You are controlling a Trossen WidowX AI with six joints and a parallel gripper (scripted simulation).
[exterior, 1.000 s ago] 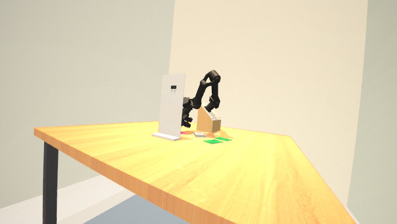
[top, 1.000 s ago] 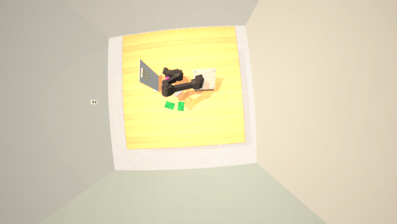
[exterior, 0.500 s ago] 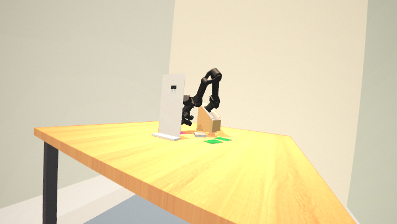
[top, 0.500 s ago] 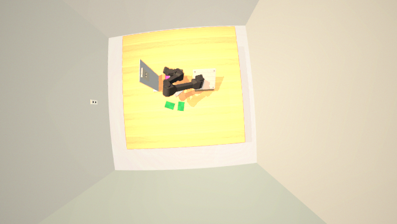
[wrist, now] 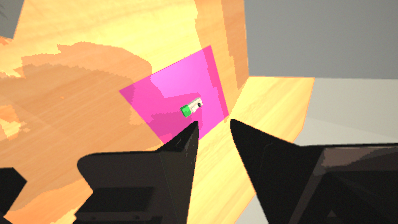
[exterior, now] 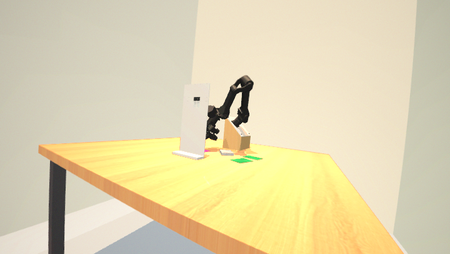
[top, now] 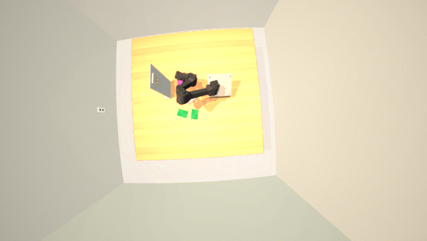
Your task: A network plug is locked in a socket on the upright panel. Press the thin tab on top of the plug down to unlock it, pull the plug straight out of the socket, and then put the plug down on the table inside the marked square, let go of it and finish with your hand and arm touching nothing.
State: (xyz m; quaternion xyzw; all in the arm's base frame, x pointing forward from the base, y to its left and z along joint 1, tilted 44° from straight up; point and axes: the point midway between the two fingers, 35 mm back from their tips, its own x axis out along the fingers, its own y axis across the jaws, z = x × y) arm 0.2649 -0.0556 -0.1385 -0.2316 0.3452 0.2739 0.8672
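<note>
The green network plug is 1 cm ahead of my gripper tip and 5 cm below it. The rest, counted from my gripper tip: grey panel: 16 cm ahead, 5 cm to the left, 12 cm above; magenta marked square: 1 cm ahead, 5 cm below.
</note>
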